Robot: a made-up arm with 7 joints. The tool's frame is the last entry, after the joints.
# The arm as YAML. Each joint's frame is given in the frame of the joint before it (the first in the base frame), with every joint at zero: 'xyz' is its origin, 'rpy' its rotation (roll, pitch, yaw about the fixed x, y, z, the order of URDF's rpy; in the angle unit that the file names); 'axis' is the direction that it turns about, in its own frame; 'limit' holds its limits. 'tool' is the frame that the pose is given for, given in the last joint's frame.
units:
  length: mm
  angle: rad
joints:
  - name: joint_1
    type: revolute
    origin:
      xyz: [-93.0, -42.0, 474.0]
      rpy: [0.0, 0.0, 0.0]
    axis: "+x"
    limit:
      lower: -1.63
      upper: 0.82
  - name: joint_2
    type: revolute
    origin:
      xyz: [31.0, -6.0, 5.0]
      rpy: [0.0, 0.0, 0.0]
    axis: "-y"
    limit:
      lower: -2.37
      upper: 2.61
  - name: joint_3
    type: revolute
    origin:
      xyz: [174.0, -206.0, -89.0]
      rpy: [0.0, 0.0, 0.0]
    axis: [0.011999, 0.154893, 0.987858]
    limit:
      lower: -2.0
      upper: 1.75
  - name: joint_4
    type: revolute
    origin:
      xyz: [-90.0, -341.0, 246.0]
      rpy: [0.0, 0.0, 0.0]
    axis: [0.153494, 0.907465, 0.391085]
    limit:
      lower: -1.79
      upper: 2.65
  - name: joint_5
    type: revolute
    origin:
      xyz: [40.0, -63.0, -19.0]
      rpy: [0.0, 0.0, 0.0]
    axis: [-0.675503, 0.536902, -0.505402]
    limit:
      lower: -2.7
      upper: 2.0
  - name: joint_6
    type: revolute
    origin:
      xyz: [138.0, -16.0, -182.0]
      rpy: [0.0, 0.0, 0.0]
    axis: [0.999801, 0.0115, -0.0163]
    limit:
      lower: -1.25
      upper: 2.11
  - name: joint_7
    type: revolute
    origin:
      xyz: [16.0, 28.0, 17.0]
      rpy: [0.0, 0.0, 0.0]
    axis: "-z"
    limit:
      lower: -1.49
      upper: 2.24
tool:
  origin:
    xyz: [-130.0, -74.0, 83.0]
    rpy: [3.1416, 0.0, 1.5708]
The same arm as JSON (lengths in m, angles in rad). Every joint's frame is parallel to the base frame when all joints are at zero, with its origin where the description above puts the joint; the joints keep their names.
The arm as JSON. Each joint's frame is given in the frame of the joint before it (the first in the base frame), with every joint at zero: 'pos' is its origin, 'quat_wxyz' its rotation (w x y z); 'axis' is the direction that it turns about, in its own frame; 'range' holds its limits. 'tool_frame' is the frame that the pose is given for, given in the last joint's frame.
{
  "length_unit": "m",
  "angle_unit": "rad",
  "joints": [
    {
      "joint": "joint_1",
      "pos": [
        -0.093,
        -0.042,
        0.474
      ],
      "quat_wxyz": [
        1.0,
        0.0,
        0.0,
        0.0
      ],
      "axis": "+x",
      "range": [
        -1.63,
        0.82
      ]
    },
    {
      "joint": "joint_2",
      "pos": [
        0.031,
        -0.006,
        0.005
      ],
      "quat_wxyz": [
        1.0,
        0.0,
        0.0,
        0.0
      ],
      "axis": "-y",
      "range": [
        -2.37,
        2.61
      ]
    },
    {
      "joint": "joint_3",
      "pos": [
        0.174,
        -0.206,
        -0.089
      ],
      "quat_wxyz": [
        1.0,
        0.0,
        0.0,
        0.0
      ],
      "axis": [
        0.011999,
        0.154893,
        0.987858
      ],
      "range": [
        -2.0,
        1.75
      ]
    },
    {
      "joint": "joint_4",
      "pos": [
        -0.09,
        -0.341,
        0.246
      ],
      "quat_wxyz": [
        1.0,
        0.0,
        0.0,
        0.0
      ],
      "axis": [
        0.153494,
        0.907465,
        0.391085
      ],
      "range": [
        -1.79,
        2.65
      ]
    },
    {
      "joint": "joint_5",
      "pos": [
        0.04,
        -0.063,
        -0.019
      ],
      "quat_wxyz": [
        1.0,
        0.0,
        0.0,
        0.0
      ],
      "axis": [
        -0.675503,
        0.536902,
        -0.505402
      ],
      "range": [
        -2.7,
        2.0
      ]
    },
    {
      "joint": "joint_6",
      "pos": [
        0.138,
        -0.016,
        -0.182
      ],
      "quat_wxyz": [
        1.0,
        0.0,
        0.0,
        0.0
      ],
      "axis": [
        0.999801,
        0.0115,
        -0.0163
      ],
      "range": [
        -1.25,
        2.11
      ]
    },
    {
      "joint": "joint_7",
      "pos": [
        0.016,
        0.028,
        0.017
      ],
      "quat_wxyz": [
        1.0,
        0.0,
        0.0,
        0.0
      ],
      "axis": "-z",
      "range": [
        -1.49,
        2.24
      ]
    }
  ],
  "tool_frame": {
    "pos": [
      -0.13,
      -0.074,
      0.083
    ],
    "quat_wxyz": [
      0.000003,
      -0.707106,
      -0.707108,
      0.000003
    ]
  }
}

